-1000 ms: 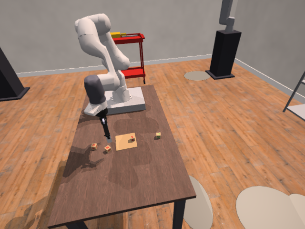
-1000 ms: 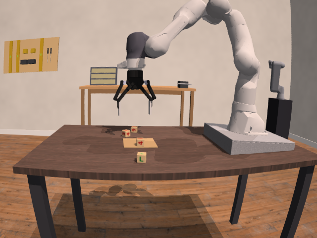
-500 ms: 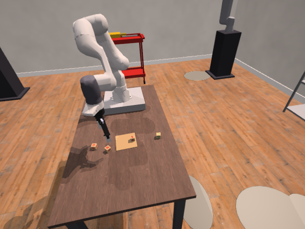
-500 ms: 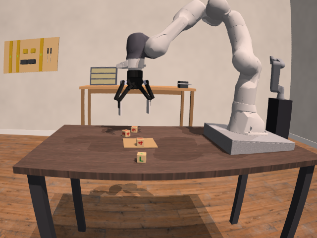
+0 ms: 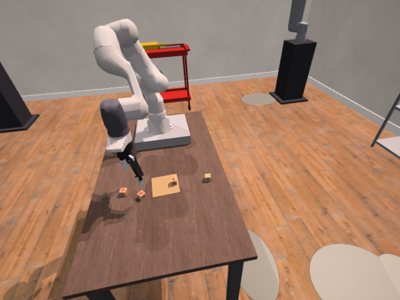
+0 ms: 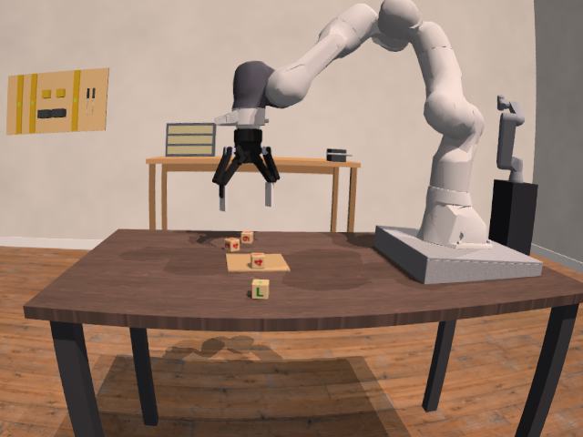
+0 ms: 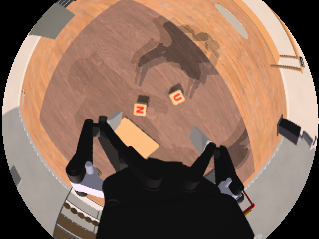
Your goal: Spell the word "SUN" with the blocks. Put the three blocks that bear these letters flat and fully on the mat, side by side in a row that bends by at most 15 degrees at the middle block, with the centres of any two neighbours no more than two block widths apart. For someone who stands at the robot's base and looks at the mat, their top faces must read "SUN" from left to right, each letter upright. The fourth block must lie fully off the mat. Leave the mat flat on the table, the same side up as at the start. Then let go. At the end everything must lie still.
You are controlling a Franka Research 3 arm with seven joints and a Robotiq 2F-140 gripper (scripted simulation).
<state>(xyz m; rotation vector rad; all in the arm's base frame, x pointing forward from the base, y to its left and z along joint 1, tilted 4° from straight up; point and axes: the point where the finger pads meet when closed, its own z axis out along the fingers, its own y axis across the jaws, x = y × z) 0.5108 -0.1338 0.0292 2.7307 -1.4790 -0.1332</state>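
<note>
Right now my hand is 70 mm to the left of the U block and 100 mm above it. Round my hand: mat (20 mm behind, 140 mm to the left, 120 mm below); then S block (20 mm behind, 190 mm to the left, 100 mm below); then N block (40 mm ahead, 20 mm to the left, 100 mm below).
</note>
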